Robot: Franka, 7 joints.
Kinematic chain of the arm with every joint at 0, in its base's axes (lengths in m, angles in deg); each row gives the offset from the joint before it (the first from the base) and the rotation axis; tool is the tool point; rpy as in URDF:
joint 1: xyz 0 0 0.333 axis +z
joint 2: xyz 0 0 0 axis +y
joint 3: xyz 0 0 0.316 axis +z
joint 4: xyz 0.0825 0 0 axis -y
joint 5: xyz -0.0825 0 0.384 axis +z
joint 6: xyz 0 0 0 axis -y
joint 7: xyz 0.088 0 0 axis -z
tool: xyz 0 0 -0.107 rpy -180 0 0
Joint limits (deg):
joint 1: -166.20..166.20
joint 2: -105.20..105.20
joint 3: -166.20..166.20
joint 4: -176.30..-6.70
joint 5: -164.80..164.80
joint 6: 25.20..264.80
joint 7: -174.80..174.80
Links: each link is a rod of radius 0.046 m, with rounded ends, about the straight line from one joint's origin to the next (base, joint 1, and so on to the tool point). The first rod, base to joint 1, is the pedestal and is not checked.
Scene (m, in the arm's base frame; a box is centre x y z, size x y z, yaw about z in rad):
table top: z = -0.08
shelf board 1: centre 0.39 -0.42 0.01 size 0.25 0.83 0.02 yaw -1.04
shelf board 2: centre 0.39 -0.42 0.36 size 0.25 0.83 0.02 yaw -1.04
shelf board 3: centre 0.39 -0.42 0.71 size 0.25 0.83 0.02 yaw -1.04
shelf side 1: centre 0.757 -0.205 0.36 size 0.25 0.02 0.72 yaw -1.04
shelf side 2: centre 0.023 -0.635 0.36 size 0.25 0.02 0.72 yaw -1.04
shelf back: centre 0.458 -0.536 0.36 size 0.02 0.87 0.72 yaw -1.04
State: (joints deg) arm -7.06 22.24 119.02 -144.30 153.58 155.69 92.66
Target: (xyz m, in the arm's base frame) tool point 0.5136 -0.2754 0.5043
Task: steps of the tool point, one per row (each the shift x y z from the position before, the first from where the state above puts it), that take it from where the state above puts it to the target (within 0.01 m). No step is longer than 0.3 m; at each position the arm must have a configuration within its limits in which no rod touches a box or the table.
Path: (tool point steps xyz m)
1: 0.2165 0.0634 -0.0008
2: 0.2360 -0.0548 0.0115
3: 0.1891 -0.1722 0.0302
4: 0.0832 -0.2511 0.0525
5: -0.0530 -0.2629 0.0747

